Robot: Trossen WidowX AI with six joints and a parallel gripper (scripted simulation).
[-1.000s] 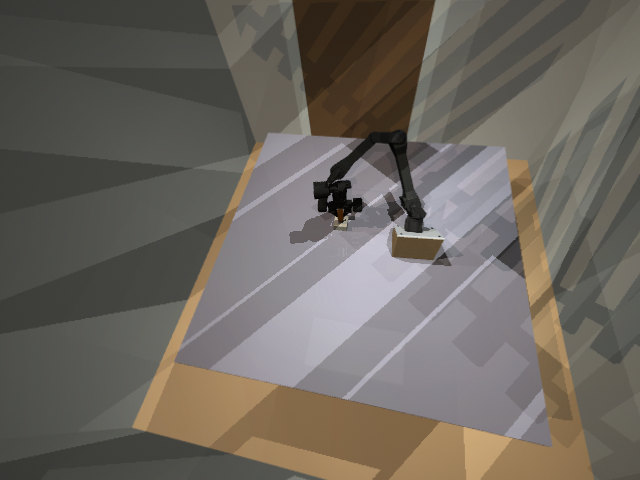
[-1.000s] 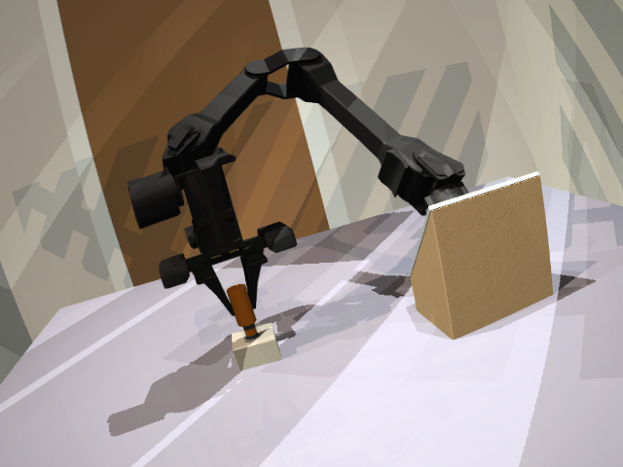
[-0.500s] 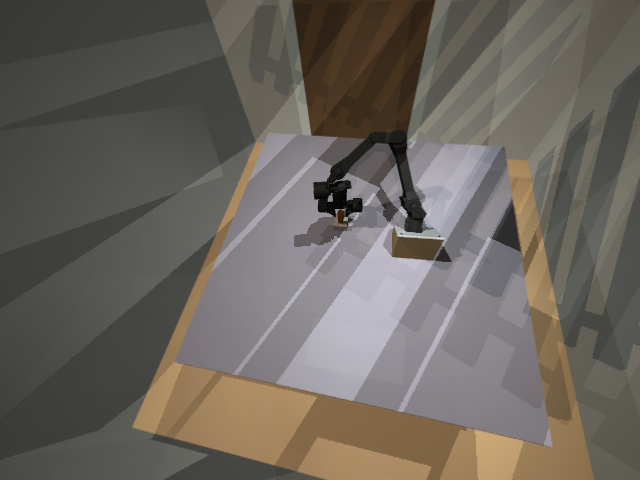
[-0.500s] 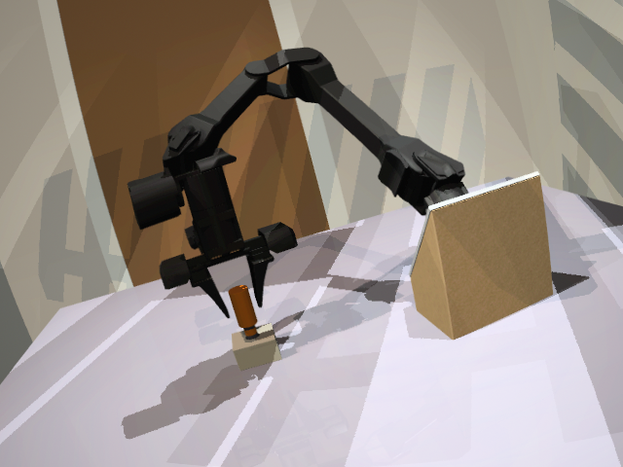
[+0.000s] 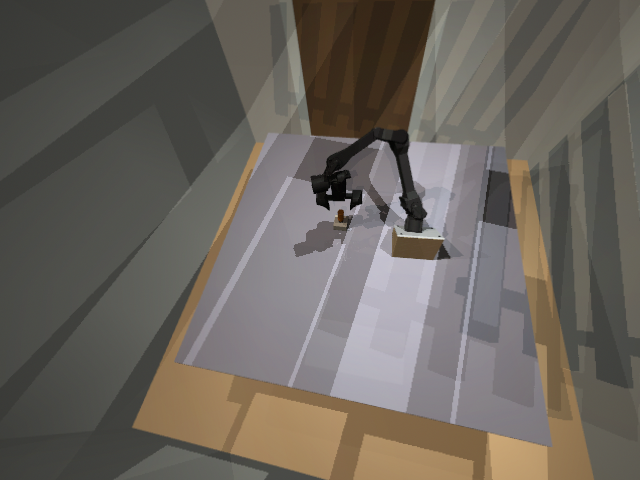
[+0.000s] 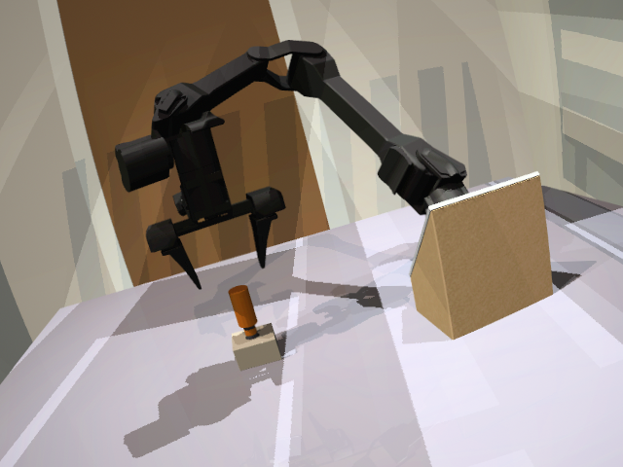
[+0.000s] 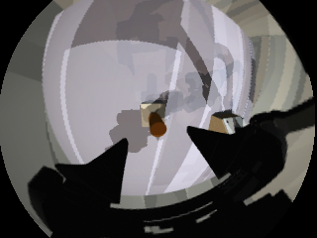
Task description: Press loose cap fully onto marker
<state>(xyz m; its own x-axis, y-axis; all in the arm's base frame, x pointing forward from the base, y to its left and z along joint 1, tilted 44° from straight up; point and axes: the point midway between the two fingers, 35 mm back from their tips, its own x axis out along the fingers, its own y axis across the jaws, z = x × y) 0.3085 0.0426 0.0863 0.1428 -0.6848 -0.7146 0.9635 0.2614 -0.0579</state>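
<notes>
Right now my gripper tip is 40 mm above the orange cap. Also, from my gripper tip: pale holder block: 110 mm below.
</notes>
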